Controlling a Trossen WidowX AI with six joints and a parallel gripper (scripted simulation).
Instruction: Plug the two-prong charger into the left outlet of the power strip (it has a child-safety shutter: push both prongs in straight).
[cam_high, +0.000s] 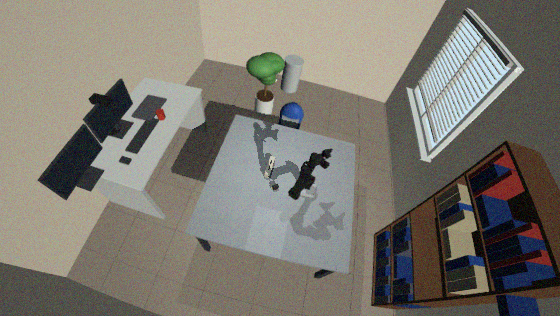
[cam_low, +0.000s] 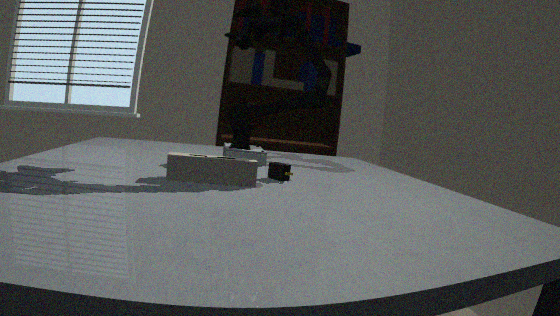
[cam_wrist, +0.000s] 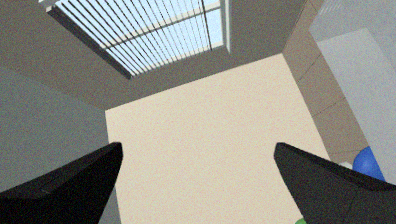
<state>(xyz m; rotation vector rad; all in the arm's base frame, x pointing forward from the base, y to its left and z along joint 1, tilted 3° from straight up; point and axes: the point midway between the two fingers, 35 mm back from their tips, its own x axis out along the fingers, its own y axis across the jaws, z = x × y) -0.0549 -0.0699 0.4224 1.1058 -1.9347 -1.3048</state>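
The dark grey charger lies 46 cm below my gripper tip, 31 cm ahead of it and 20 cm to the left of it.
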